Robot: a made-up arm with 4 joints.
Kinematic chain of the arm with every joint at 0, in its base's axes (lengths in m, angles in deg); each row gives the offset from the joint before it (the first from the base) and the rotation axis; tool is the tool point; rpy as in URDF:
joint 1: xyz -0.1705 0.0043 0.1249 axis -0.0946 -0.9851 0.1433
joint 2: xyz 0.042 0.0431 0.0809 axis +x
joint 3: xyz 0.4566 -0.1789 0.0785 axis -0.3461 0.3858 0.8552
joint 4: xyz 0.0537 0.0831 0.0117 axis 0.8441 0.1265 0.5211
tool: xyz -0.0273 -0.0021 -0.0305 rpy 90 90 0
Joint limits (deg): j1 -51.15..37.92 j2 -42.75..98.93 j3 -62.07..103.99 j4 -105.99..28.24
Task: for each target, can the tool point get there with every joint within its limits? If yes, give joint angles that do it. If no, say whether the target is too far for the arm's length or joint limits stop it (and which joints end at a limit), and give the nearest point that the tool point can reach.
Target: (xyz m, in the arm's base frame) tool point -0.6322 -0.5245 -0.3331
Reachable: no: too far | nearest point 0.0344 -0.1083 -0.2281 | short by 0.793 m
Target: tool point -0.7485 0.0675 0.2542
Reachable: no: joint limits stop it (at a limit: joint 1, joint 2, joint 3, joint 4) | nearest point 0.0092 0.0043 0.5703 | short by 0.823 m
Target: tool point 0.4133 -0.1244 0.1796
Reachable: yes | joints -7.58 18.33 -49.50 12.60
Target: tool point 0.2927 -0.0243 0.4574
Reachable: yes | joints 18.97 -6.98 -15.61 -40.10
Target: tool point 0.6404 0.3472 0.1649
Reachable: no: too far | nearest point 0.4457 -0.0093 0.1982 | short by 0.408 m
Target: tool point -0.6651 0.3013 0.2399
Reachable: no: joint limits stop it (at a limit: joint 1, joint 2, joint 3, joint 4) | nearest point 0.0092 0.0043 0.5703 | short by 0.807 m
